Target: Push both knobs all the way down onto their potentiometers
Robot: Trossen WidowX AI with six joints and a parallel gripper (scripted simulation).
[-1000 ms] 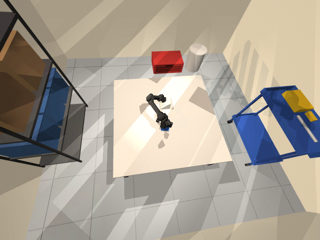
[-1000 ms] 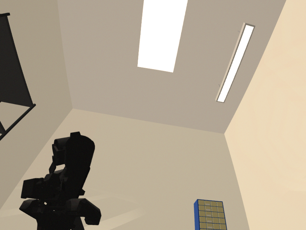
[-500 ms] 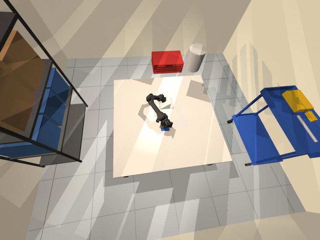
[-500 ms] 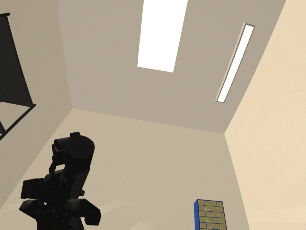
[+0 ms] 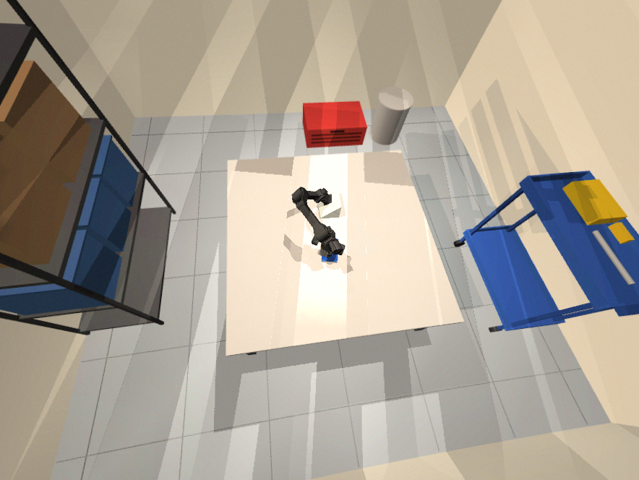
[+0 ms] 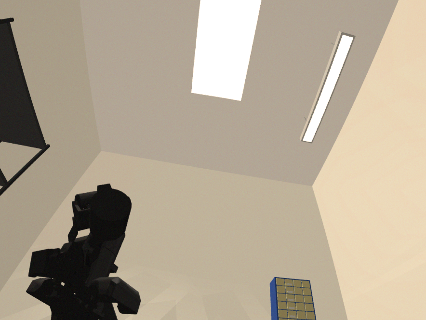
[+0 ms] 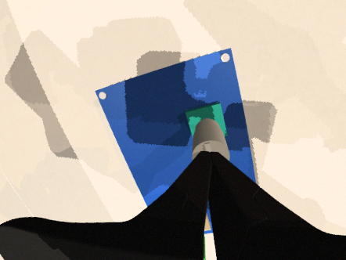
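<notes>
Right now my gripper tip is 30 mm above the potentiometer with knob. Also, from my gripper tip: green knob 80 mm behind, 40 mm to the left, 20 mm below.
</notes>
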